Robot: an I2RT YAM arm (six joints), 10 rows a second.
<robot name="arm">
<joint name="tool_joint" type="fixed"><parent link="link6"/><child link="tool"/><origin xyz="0 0 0" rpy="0 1.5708 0"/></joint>
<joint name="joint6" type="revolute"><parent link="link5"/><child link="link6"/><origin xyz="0.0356 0 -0.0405"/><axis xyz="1 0 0"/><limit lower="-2.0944" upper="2.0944"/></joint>
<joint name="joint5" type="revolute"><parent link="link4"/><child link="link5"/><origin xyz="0.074 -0.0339 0.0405"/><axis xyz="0 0 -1"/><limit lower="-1.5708" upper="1.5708"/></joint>
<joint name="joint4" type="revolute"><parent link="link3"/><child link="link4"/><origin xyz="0.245 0.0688 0.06"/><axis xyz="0 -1 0"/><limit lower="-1.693" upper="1.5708"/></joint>
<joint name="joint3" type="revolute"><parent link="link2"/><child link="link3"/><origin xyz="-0.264 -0.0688 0"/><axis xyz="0 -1 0"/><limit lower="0" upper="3.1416"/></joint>
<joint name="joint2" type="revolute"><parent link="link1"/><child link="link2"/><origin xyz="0.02 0.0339 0.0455"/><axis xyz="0 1 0"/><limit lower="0" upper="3.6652"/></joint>
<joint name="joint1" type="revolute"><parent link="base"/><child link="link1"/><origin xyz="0 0 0.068"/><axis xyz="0 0 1"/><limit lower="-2.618" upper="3.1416"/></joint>
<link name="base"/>
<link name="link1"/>
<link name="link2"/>
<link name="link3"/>
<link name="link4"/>
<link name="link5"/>
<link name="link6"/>
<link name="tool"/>
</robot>
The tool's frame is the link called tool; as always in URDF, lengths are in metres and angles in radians.
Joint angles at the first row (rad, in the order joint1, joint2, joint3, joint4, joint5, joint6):
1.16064, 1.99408, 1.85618, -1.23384, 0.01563, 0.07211
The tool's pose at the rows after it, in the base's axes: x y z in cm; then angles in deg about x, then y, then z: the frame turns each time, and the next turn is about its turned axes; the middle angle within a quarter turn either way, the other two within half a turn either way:
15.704, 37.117, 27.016, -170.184, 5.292, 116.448
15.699, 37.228, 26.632, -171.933, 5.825, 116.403
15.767, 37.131, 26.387, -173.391, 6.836, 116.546
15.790, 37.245, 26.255, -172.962, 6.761, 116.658
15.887, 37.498, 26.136, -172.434, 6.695, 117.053
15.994, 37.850, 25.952, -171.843, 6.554, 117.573
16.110, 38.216, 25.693, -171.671, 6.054, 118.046
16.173, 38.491, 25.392, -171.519, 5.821, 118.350
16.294, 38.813, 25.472, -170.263, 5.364, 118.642
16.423, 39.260, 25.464, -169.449, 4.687, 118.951
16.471, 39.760, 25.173, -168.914, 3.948, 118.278
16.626, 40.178, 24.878, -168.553, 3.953, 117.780
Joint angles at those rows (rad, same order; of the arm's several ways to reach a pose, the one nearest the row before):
1.17223, 2.00440, 1.86206, -1.23497, 0.01912, 0.06912
1.17524, 2.01904, 1.86983, -1.25272, 0.03987, 0.06906
1.17504, 2.02334, 1.86732, -1.26253, 0.06582, 0.06944
1.17525, 2.02480, 1.86381, -1.25119, 0.06179, 0.07208
1.17504, 2.03242, 1.86970, -1.24143, 0.05719, 0.07937
1.17541, 2.04384, 1.87861, -1.23040, 0.05106, 0.08954
1.17544, 2.06025, 1.89282, -1.22876, 0.04186, 0.09818
1.17619, 2.07133, 1.89740, -1.22141, 0.03723, 0.10446
1.17514, 2.07860, 1.91024, -1.20979, 0.02136, 0.11015
1.17502, 2.09533, 1.93461, -1.20882, 0.00504, 0.11657
1.17723, 2.11454, 1.95218, -1.20343, -0.00997, 0.10770
1.17744, 2.13130, 1.96591, -1.19454, -0.01221, 0.09971

